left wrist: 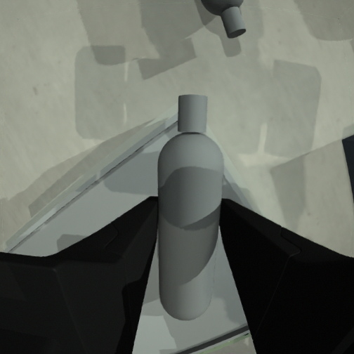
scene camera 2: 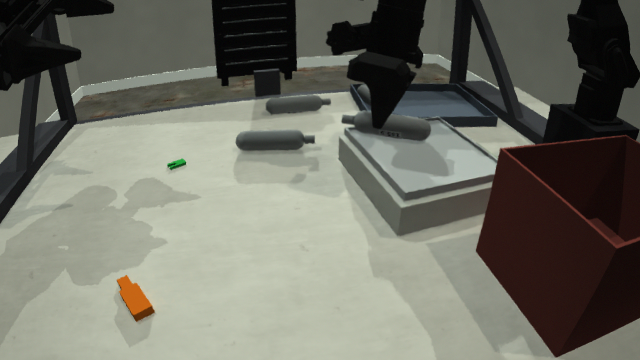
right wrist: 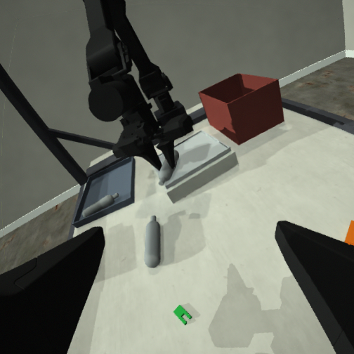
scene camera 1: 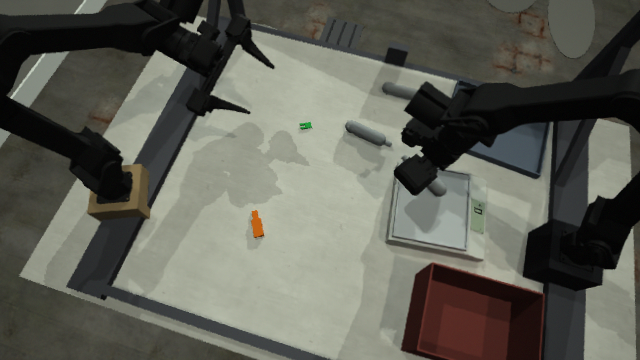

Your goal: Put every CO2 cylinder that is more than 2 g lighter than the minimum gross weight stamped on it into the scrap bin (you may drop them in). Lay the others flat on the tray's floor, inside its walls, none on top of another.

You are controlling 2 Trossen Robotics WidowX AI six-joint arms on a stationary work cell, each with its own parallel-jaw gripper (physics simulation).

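Places are measured from the left arm's base along level axes (x ahead, y left, z up), in millimetres.
Pixels of known places: left gripper, between the fingertips: [scene camera 2: 379, 124] [scene camera 1: 420, 172]; right gripper, between the fingertips: [scene camera 2: 97, 30] [scene camera 1: 262, 90]; left arm's base, origin of its link: [scene camera 2: 594, 116] [scene camera 1: 577, 250]; right arm's base, origin of its link: [scene camera 1: 115, 187].
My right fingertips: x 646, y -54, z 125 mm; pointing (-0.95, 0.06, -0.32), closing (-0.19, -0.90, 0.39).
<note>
Ahead of a thing's pixels: the offset from my right fingertips to its top centre. "spot": to the spot under its first point.
My left gripper [scene camera 1: 423, 175] [scene camera 2: 382, 123] [left wrist: 188, 206] [right wrist: 167, 168] is shut on a grey CO2 cylinder {dx -338, dy -18, dz -142 mm} [scene camera 1: 438, 187] [scene camera 2: 412, 126] [left wrist: 189, 260], held tilted a little above the scale pan {dx -373, dy +32, dz -172 mm} [scene camera 1: 430, 230] [scene camera 2: 450, 180] [left wrist: 100, 205]. Its stamp is partly visible, too small to read surely. The scale display {spot: dx -474, dy +17, dz -188 mm} [scene camera 1: 478, 215] reads 0. Another cylinder {dx -199, dy -104, dz -192 mm} [scene camera 1: 366, 133] [scene camera 2: 270, 140] [right wrist: 152, 242] lies on the table. One {dx -253, dy -250, dz -192 mm} [scene camera 1: 397, 90] [scene camera 2: 295, 104] lies farther back. One {dx -394, dy -244, dz -188 mm} [scene camera 2: 364, 94] [right wrist: 100, 205] lies in the blue tray {dx -485, dy -234, dz -201 mm} [scene camera 1: 520, 145] [scene camera 2: 430, 102] [right wrist: 132, 180]. My right gripper [scene camera 1: 261, 89] [scene camera 2: 96, 30] [right wrist: 191, 232] is open and empty, high above the table.
The red scrap bin {dx -485, dy +242, dz -101 mm} [scene camera 1: 472, 320] [scene camera 2: 550, 240] [right wrist: 255, 112] stands beside the scale, at the lower right in scene camera 1. A green clip {dx -51, dy -84, dz -218 mm} [scene camera 1: 305, 126] [scene camera 2: 176, 164] [right wrist: 181, 314] and an orange piece {dx -35, dy +180, dz -212 mm} [scene camera 1: 257, 224] [scene camera 2: 136, 299] lie on the table.
</note>
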